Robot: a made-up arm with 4 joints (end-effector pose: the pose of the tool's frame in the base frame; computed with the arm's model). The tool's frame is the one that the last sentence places.
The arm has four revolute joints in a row. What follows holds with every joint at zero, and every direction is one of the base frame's. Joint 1 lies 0.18 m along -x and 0.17 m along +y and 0.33 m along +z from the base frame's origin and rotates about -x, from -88.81 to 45.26 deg. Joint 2 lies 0.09 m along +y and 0.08 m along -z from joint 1 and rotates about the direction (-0.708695, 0.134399, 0.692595), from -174.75 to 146.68 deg. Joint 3 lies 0.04 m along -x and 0.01 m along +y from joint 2 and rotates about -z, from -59.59 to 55 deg. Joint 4 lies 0.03 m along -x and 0.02 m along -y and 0.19 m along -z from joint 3 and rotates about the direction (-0.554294, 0.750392, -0.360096), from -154.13 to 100.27 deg. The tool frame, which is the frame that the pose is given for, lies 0.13 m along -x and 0.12 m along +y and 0.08 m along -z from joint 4; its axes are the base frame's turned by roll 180, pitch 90 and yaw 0 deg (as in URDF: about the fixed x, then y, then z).
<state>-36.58 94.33 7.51 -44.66</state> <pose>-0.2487 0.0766 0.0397 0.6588 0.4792 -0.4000 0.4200</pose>
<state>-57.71 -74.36 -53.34 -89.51</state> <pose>-0.1790 0.5809 0.5641 -0.5660 -0.2747 -0.4658 0.6222</pose>
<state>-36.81 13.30 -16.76 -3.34</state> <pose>-0.4126 0.4333 0.0926 -0.7093 -0.3380 0.6183 0.0173</pose>
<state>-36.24 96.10 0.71 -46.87</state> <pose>-0.2351 0.0520 0.0547 0.6027 0.5253 -0.3971 0.4507</pose>
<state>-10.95 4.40 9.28 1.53</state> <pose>-0.3715 0.4335 0.0205 -0.6912 -0.0022 0.7178 0.0840</pose>
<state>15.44 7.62 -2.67 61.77</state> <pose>-0.4003 0.2428 -0.0241 0.3209 -0.4603 -0.8045 0.1950</pose>
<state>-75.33 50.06 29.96 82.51</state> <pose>-0.3663 0.5000 0.2716 0.2541 -0.1002 -0.9617 0.0248</pose>
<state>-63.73 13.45 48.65 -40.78</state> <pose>-0.2713 0.6155 0.3489 -0.6819 -0.1349 0.4273 0.5781</pose>
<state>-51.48 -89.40 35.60 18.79</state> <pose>0.0358 0.3965 0.5907 0.1657 -0.1579 0.5017 0.8342</pose>
